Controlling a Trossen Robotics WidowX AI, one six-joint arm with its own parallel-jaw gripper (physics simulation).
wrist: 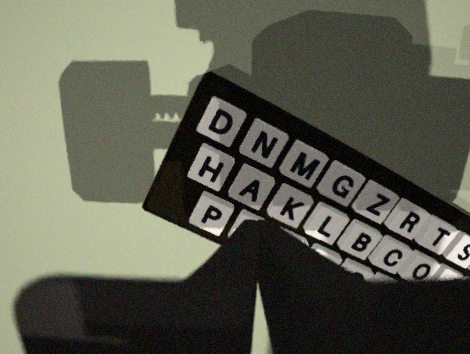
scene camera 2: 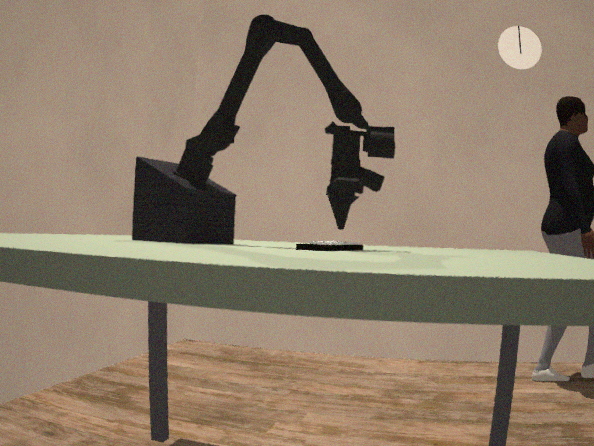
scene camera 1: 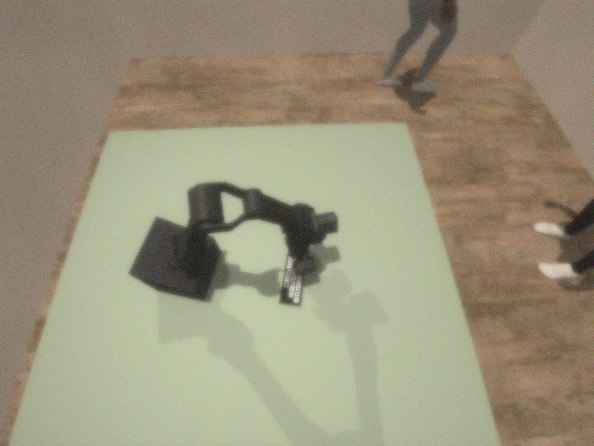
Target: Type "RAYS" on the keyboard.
Scene:
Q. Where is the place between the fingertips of my gripper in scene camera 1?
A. At 295, 253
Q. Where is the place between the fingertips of my gripper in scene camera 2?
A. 340, 229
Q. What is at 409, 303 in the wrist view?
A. My gripper.

